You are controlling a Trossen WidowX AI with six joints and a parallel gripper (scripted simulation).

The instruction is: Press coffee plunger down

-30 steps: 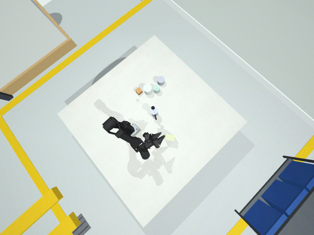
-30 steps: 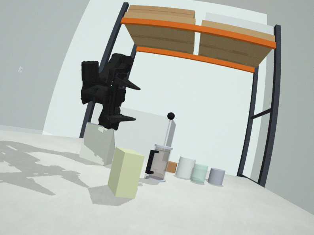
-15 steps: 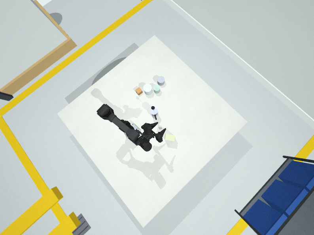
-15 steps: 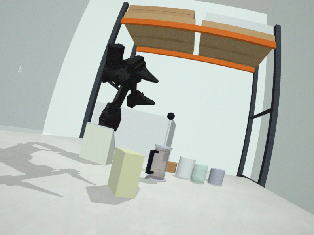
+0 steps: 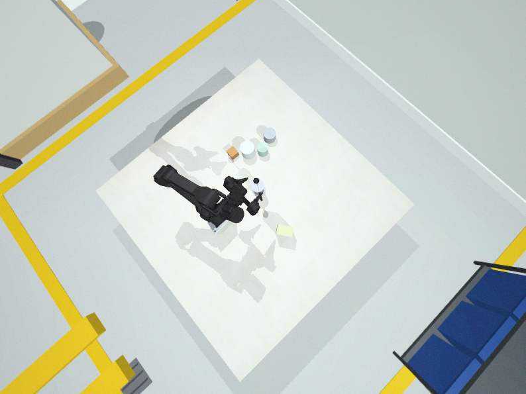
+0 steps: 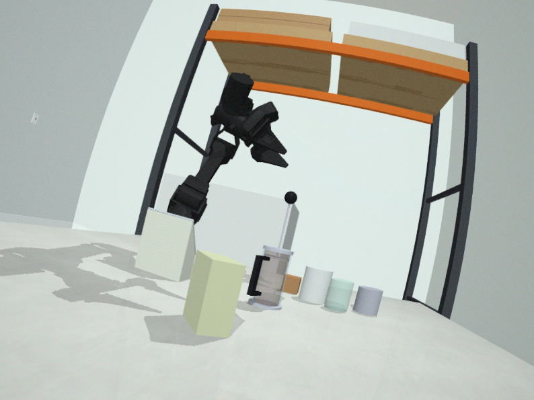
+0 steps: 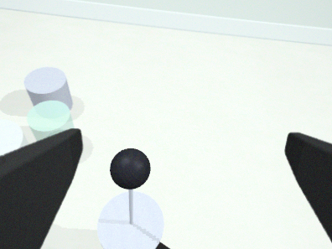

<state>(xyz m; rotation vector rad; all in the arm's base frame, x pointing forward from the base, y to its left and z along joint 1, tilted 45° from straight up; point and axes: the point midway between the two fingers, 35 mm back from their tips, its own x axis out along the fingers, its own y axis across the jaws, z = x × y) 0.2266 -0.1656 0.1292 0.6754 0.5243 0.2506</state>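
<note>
Right now the coffee press is 2 cm ahead of my gripper tip, 1 cm to the left of it and 20 cm below it. Round my gripper tip: pale yellow box 3 cm behind, 23 cm to the right, 27 cm below; small block 6 cm ahead, 29 cm to the left, 30 cm below.
</note>
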